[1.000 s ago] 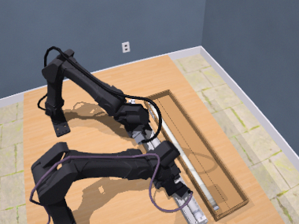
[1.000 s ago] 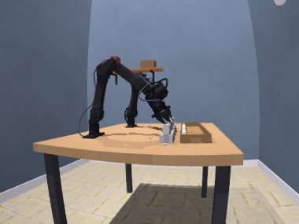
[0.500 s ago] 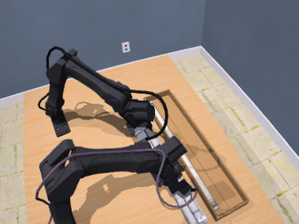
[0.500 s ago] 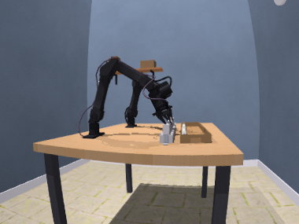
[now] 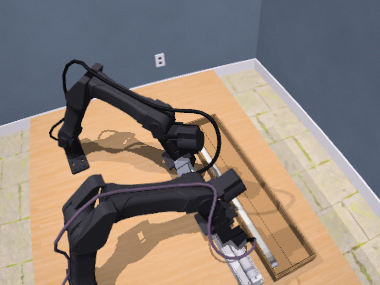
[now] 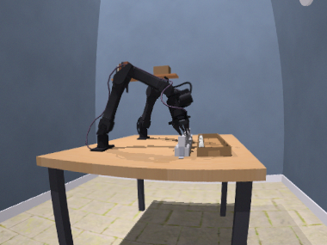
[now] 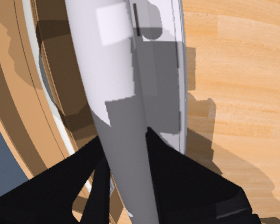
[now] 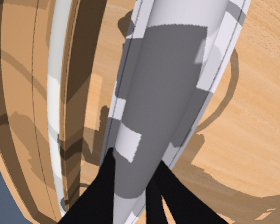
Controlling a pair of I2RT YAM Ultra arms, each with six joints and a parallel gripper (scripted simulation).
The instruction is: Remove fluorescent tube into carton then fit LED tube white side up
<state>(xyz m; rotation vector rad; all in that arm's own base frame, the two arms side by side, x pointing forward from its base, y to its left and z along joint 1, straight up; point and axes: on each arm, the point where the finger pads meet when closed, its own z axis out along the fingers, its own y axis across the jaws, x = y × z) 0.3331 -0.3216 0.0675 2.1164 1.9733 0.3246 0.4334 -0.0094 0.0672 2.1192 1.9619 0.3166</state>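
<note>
Now: the LED tube 2 cm ahead of my left hand and 12 cm to the right of it. Round my left hand: light fixture (2 cm ahead, 12 cm to the right, 1 cm below); then old fluorescent tube (10 cm ahead, 10 cm to the right, 5 cm below); then brown carton (15 cm ahead, 9 cm to the right, 5 cm below).
Now: the LED tube 12 cm to the left of my right hand and 2 cm behind it. Also, from my right hand: light fixture (12 cm to the left, 2 cm behind, 1 cm below); old fluorescent tube (14 cm to the left, 7 cm ahead, 5 cm below); lampholder (18 cm to the right, 2 cm ahead).
</note>
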